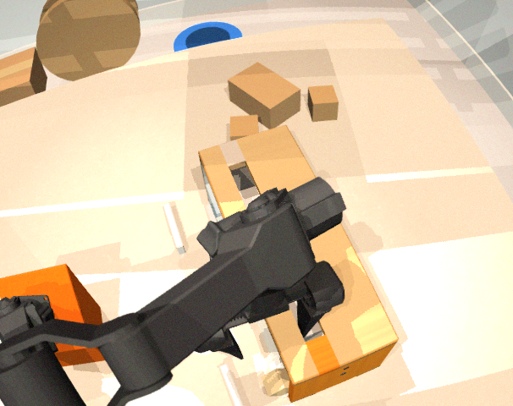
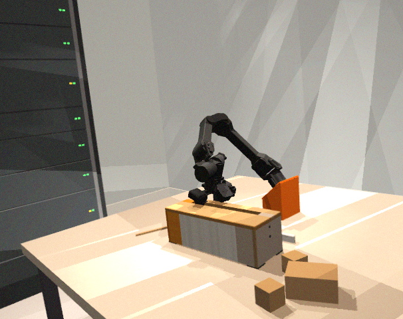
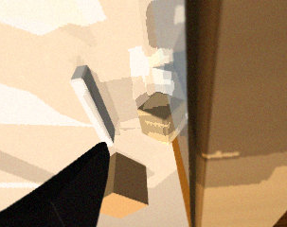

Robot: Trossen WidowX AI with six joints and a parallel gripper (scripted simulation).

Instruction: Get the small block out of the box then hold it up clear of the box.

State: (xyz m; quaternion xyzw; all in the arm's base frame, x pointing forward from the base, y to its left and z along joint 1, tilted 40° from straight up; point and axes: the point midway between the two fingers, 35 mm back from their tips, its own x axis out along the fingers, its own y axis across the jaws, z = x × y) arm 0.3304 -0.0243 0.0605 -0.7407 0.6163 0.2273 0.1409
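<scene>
The tan block lies 10 mm behind my gripper tip, 40 mm to the right of it and 50 mm below it. From my gripper tip the other things lie so: long wooden box: 10 mm ahead, 130 mm to the left, 20 mm below; then thin wooden stick: 130 mm ahead, 170 mm to the right, 80 mm below.
</scene>
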